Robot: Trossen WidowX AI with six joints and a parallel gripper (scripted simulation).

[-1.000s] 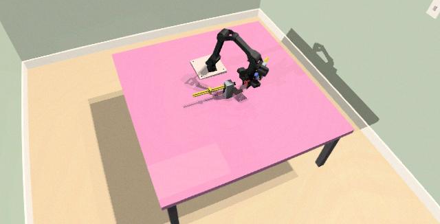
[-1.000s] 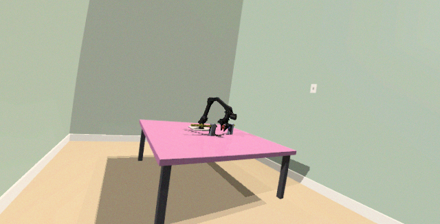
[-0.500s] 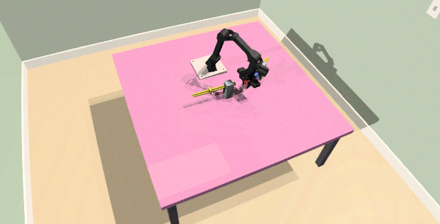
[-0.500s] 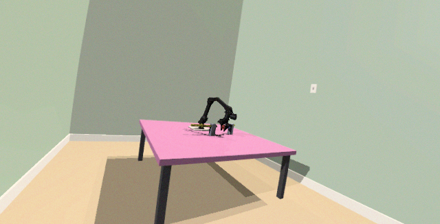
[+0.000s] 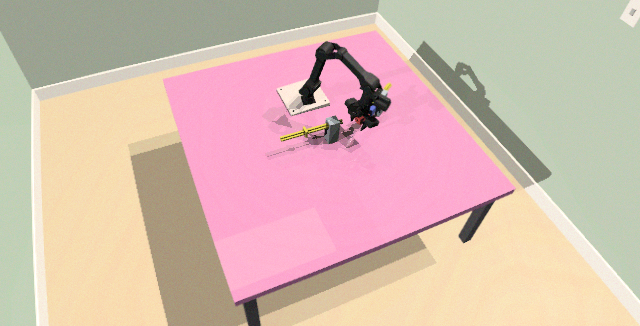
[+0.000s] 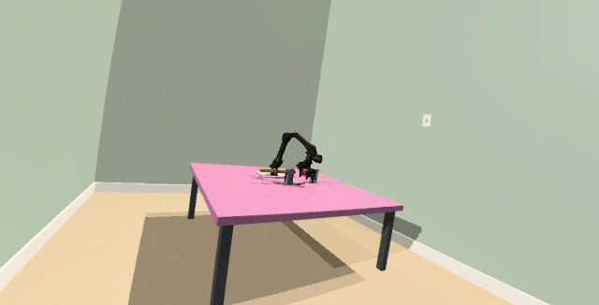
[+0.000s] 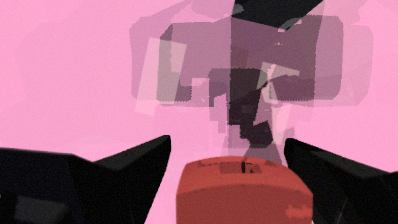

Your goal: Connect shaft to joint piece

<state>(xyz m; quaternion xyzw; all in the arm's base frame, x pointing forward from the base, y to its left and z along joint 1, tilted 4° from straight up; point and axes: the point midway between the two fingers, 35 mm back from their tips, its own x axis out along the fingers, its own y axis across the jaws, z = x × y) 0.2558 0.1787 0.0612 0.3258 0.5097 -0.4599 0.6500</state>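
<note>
Now: gripper tip 4 cm below the red square joint piece, 2 cm to the right of it and 1 cm past it.
</note>
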